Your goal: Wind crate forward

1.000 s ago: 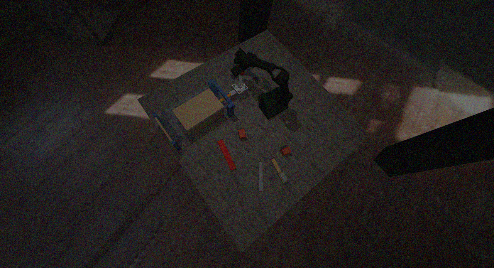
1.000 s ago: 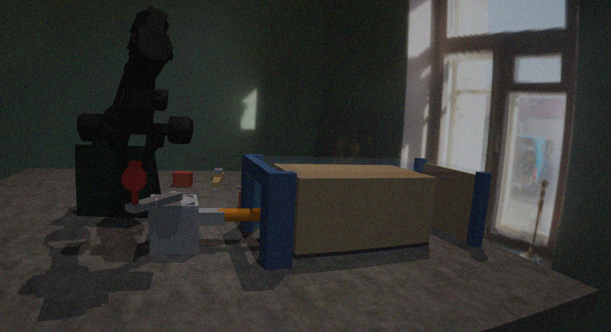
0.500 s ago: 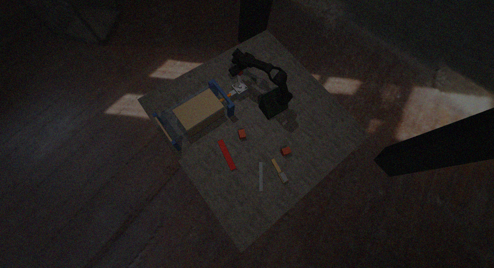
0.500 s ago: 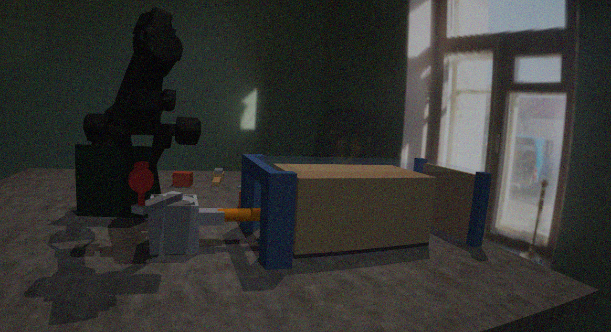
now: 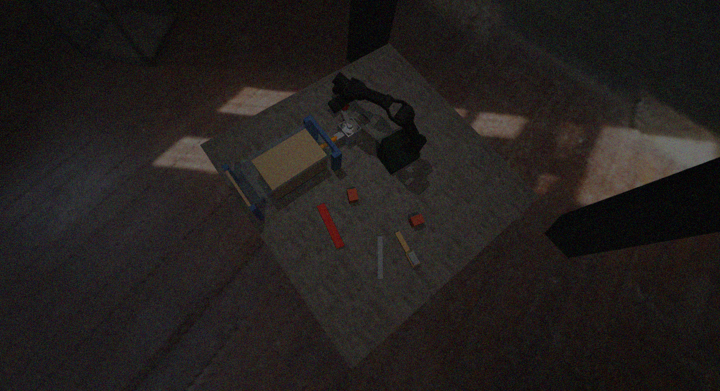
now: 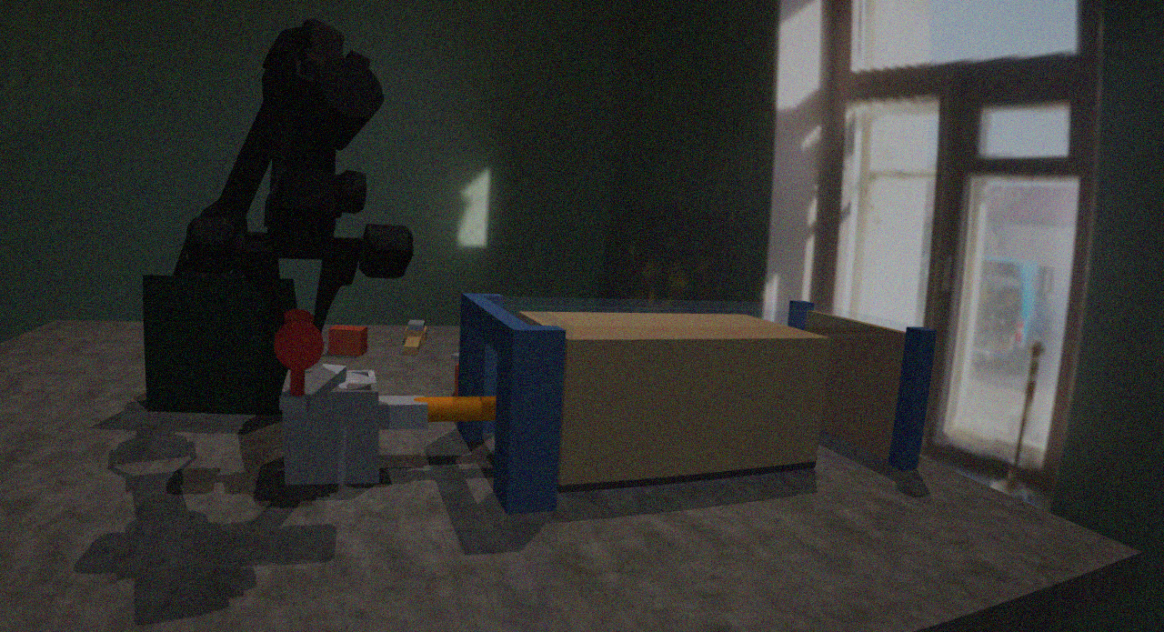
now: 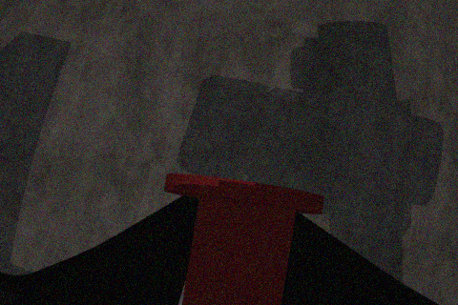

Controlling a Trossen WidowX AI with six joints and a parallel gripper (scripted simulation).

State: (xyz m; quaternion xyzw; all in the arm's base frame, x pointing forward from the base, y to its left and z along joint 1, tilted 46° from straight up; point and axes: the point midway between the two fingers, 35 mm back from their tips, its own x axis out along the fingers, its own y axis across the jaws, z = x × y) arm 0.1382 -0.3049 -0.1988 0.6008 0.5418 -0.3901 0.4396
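Now: the crank handle 60 mm to the left of my gripper tip, 40 mm below it and 10 mm ahead of it. From my gripper tip the other things lie so: blue frame 190 mm ahead, 110 mm to the left, 40 mm below; then grey winch 110 mm to the left, 110 mm below, 10 mm ahead; then red knob 20 mm to the left, 10 mm below.
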